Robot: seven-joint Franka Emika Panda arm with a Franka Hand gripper.
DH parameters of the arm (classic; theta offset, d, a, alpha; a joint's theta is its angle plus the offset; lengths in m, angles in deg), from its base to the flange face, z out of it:
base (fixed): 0 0 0 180
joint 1: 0 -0.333 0 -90
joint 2: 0 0 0 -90
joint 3: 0 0.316 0.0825 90
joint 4: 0 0 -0.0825 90
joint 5: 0 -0.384 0 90
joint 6: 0 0 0.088 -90
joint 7: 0 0.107 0 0
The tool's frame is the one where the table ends.
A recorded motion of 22 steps. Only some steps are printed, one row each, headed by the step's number.
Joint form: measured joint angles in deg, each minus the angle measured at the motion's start. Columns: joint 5, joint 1, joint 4, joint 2, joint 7, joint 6, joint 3.
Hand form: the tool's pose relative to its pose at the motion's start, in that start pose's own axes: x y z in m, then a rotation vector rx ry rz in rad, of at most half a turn. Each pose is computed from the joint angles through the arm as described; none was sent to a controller.
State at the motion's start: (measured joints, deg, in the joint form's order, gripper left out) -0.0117 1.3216 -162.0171 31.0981 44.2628 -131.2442 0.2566
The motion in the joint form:
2: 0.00 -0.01 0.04 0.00 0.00 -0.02 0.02
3: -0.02 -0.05 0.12 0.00 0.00 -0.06 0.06
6: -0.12 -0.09 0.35 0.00 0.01 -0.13 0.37
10: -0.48 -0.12 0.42 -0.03 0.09 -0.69 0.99
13: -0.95 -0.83 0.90 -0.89 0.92 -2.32 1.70
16: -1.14 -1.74 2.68 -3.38 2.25 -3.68 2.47
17: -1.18 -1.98 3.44 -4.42 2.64 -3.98 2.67
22: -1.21 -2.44 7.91 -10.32 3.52 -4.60 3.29
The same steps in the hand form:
2: 0.0001 -0.0003 -0.0003 0.0006 0.0009 -0.0005
3: 0.0001 -0.0010 -0.0010 0.0020 0.0024 -0.0015
6: -0.0003 -0.0032 -0.0028 0.0046 0.0072 -0.0056
10: -0.0019 -0.0068 -0.0040 0.0115 0.0151 -0.0099
13: -0.0039 -0.0167 -0.0050 0.0275 0.0300 -0.0133
16: -0.0029 -0.0328 -0.0052 0.0348 0.0388 -0.0163
17: -0.0018 -0.0384 -0.0048 0.0351 0.0390 -0.0167
22: 0.0099 -0.0635 -0.0002 0.0259 0.0281 -0.0208

